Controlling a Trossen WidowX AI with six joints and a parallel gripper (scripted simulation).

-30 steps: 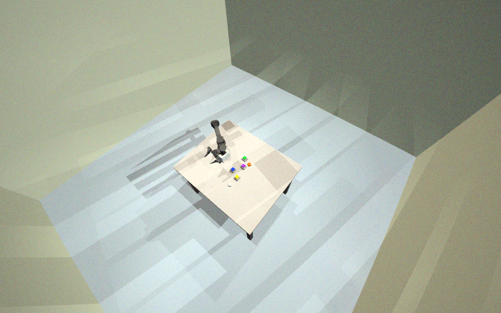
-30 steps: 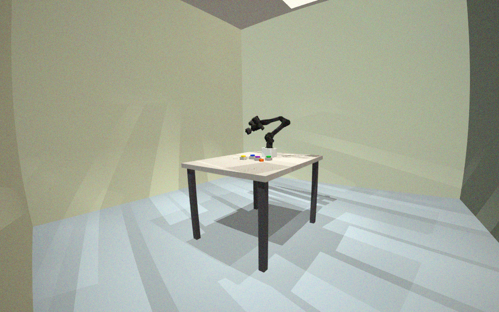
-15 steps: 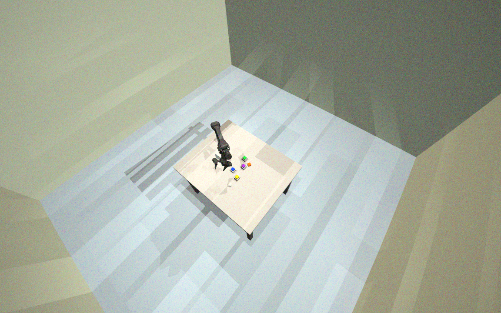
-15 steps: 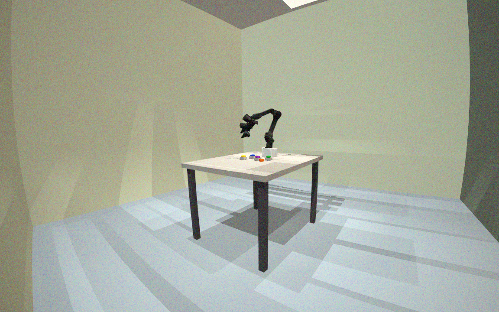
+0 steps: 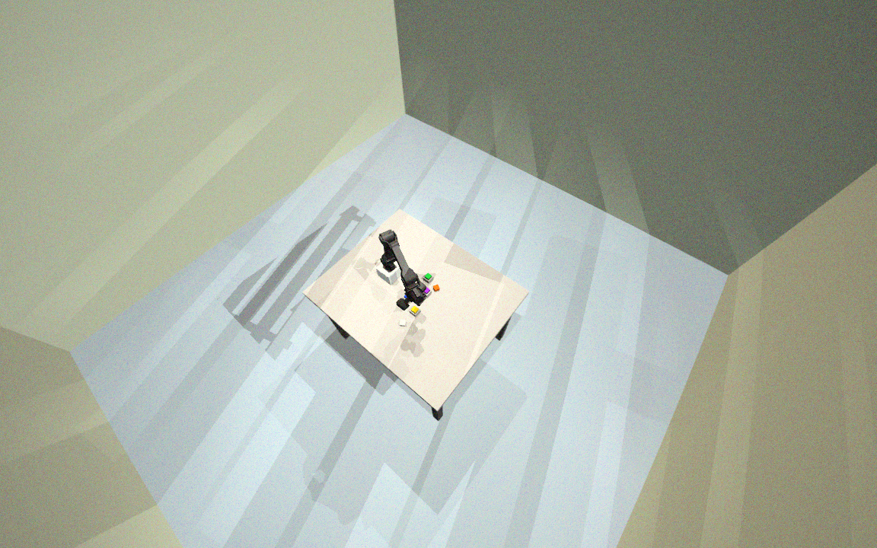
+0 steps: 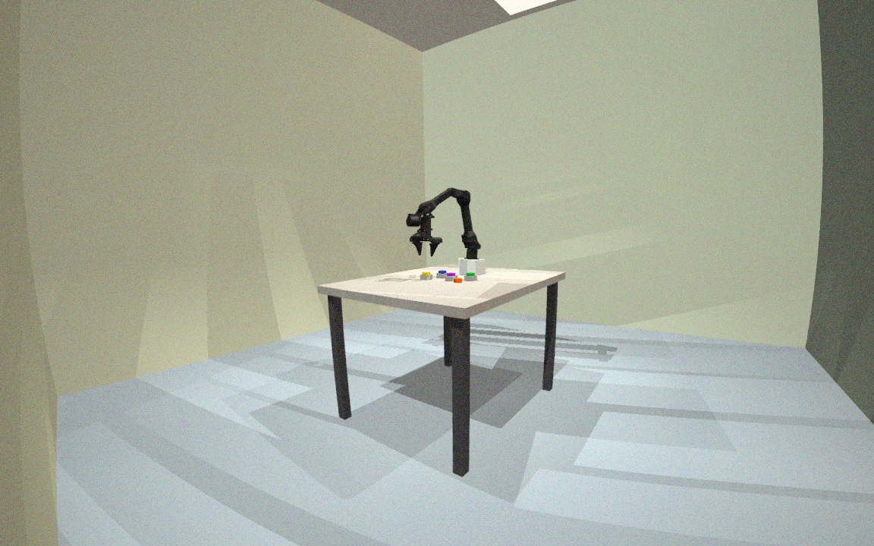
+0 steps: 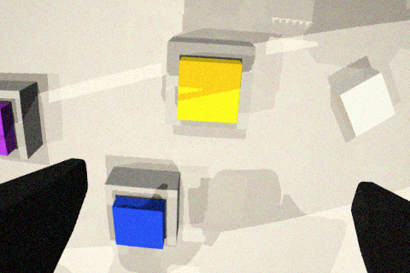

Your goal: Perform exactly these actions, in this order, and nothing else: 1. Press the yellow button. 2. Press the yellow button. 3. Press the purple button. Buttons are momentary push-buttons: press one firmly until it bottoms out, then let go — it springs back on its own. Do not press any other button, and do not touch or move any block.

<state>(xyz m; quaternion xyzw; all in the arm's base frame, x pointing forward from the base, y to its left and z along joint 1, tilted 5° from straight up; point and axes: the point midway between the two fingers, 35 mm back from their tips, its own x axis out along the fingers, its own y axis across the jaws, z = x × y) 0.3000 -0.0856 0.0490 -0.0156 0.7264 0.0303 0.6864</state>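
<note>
Right now my gripper tip is 90 mm above the yellow button. Round my gripper tip: white block: 120 mm below, 100 mm to the right, 10 mm ahead; purple button: 140 mm to the left, 90 mm below, 40 mm behind; blue button: 90 mm below, 90 mm behind, 40 mm to the left.
</note>
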